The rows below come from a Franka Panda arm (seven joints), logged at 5 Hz.
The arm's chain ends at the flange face. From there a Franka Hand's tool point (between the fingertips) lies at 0.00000 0.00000 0.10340 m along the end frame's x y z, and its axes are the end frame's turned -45 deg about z.
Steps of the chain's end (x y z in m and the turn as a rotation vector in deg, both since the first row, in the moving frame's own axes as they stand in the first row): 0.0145 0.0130 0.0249 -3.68 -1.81 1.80; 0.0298 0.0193 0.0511 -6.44 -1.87 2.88; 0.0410 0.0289 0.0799 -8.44 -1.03 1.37; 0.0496 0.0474 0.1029 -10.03 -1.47 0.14; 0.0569 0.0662 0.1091 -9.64 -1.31 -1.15; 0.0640 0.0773 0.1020 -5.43 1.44 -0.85
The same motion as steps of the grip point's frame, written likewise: -0.0060 0.0217 0.0246 -1.32 -3.88 1.80; -0.0033 0.0403 0.0504 -3.23 -5.88 2.88; -0.0036 0.0587 0.0788 -5.24 -6.70 1.37; -0.0131 0.0794 0.1013 -6.05 -8.13 0.14; -0.0204 0.0978 0.1076 -5.89 -7.74 -1.15; -0.0144 0.1087 0.1015 -4.86 -2.82 -0.85
